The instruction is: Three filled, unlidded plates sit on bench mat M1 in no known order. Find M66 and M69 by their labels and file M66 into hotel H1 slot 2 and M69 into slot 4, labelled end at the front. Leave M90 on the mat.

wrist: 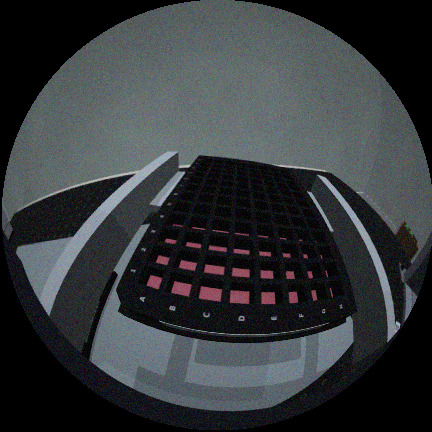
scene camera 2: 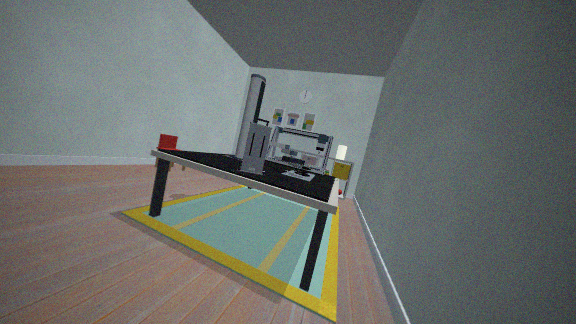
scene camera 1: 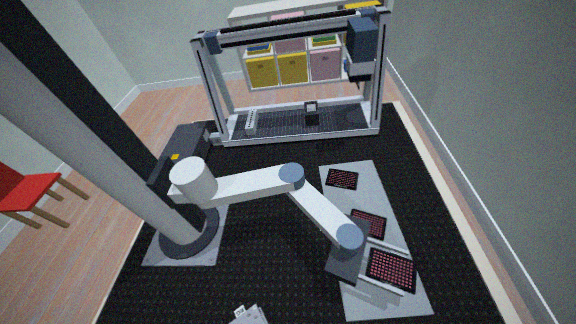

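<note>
My gripper is shut on the sides of a filled plate, black with pink wells. It holds the plate level above the near end of the grey bench mat, with shadows below. Its front label cannot be read in the wrist view. A middle plate lies on the mat behind the held one, partly hidden by the arm. A far plate lies at the mat's far end. Their labels cannot be read. The grey plate hotel stands upright on the bench; its slots cannot be made out.
A gantry machine with uprights stands behind the mat. A dark box stands to its left. The arm's column rises at the left of the bench. The bench's pale edge runs right of the mat.
</note>
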